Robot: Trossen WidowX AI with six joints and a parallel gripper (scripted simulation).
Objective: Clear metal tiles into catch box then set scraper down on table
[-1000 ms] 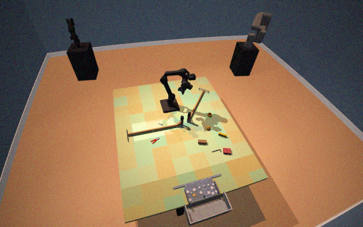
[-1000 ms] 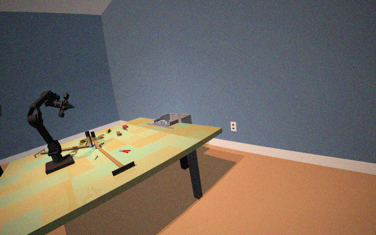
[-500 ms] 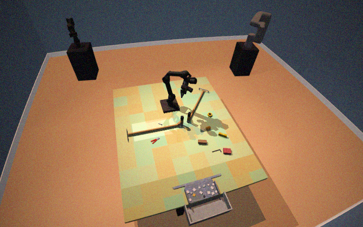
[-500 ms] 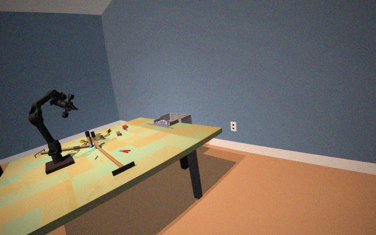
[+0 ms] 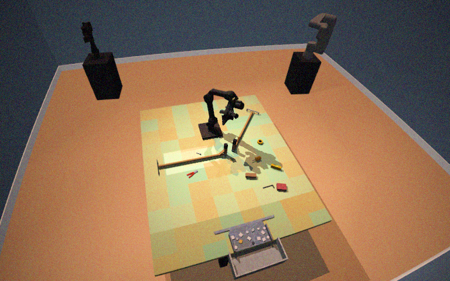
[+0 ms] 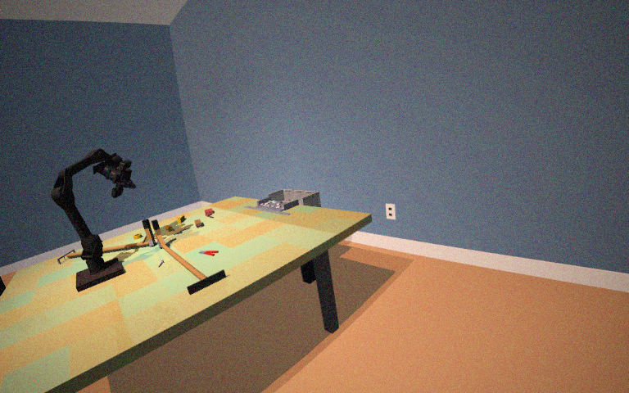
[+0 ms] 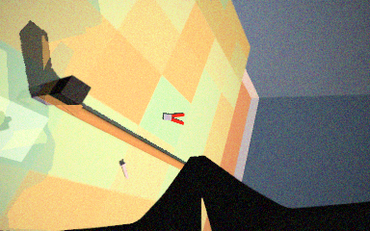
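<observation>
Right now my gripper tip is 26 cm above the long scraper, 25 cm to the left of it and 8 cm short of it. Round my gripper tip: yellow ring 38 cm to the left, 32 cm below, 7 cm behind; then orange screwdriver 31 cm below, 30 cm to the left, 13 cm ahead; then brown block 31 cm below, 29 cm ahead, 20 cm to the left.
</observation>
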